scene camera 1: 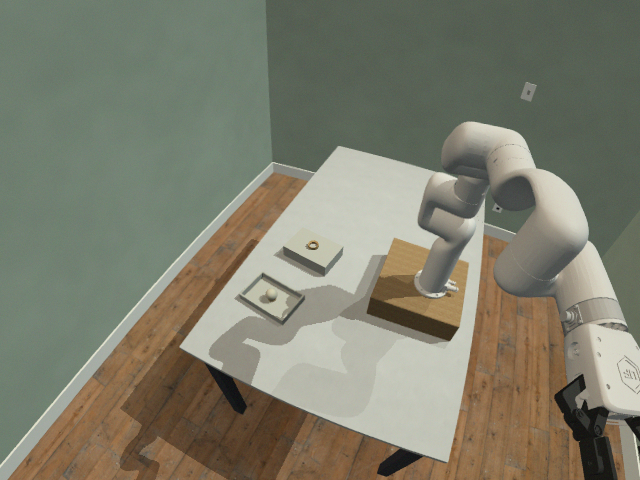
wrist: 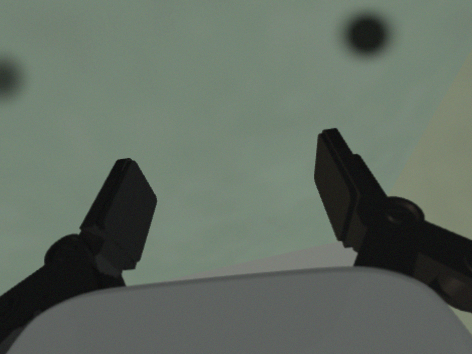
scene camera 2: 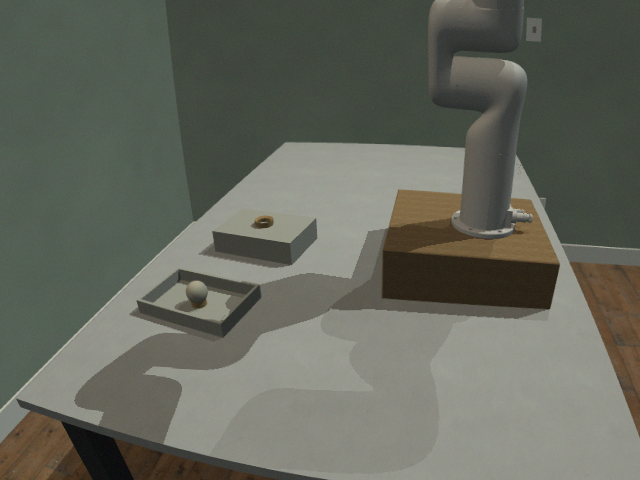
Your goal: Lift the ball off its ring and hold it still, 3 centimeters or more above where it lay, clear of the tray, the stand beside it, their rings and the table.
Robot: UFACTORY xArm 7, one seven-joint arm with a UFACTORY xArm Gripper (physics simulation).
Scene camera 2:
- stand: 283,238
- shallow grey tray: 228,300
